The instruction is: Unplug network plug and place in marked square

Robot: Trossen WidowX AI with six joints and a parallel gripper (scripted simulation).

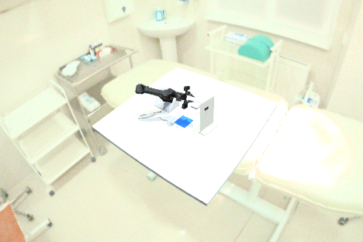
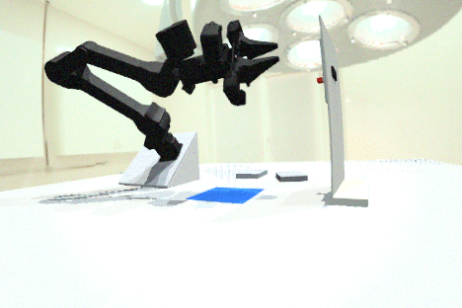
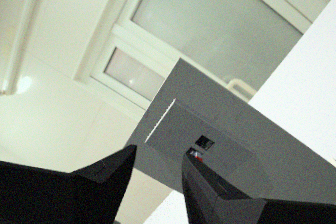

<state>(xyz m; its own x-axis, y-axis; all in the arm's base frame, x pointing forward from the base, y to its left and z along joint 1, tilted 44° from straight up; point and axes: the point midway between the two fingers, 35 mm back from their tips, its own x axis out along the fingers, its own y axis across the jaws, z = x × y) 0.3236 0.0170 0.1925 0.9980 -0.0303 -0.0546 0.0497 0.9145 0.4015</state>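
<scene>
Right now my gripper tip is 80 mm short of the network plug, 50 mm above it and 20 mm to the right of it. Round my gripper tip: upright grey panel (140 mm below, 100 mm ahead, 10 mm to the left); then blue marked square (270 mm below, 120 mm behind).
</scene>
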